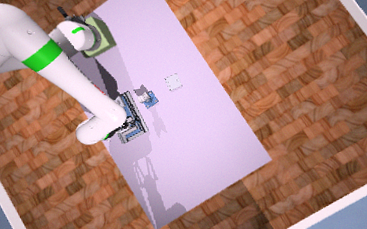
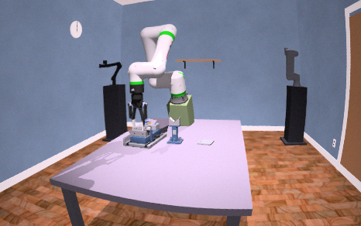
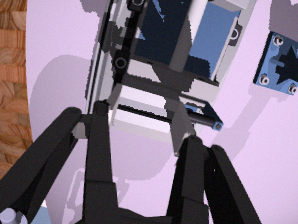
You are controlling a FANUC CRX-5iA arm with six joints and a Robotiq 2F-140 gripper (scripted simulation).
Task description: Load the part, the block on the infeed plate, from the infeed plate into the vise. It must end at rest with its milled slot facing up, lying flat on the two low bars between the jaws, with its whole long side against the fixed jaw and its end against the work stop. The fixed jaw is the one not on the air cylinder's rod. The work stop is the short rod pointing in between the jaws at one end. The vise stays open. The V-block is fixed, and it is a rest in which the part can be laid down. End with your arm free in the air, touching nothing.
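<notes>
Now: hand 20 mm above the part. Round my hand: air cylinder rod 80 mm behind, 30 mm to the left, 50 mm below.
</notes>
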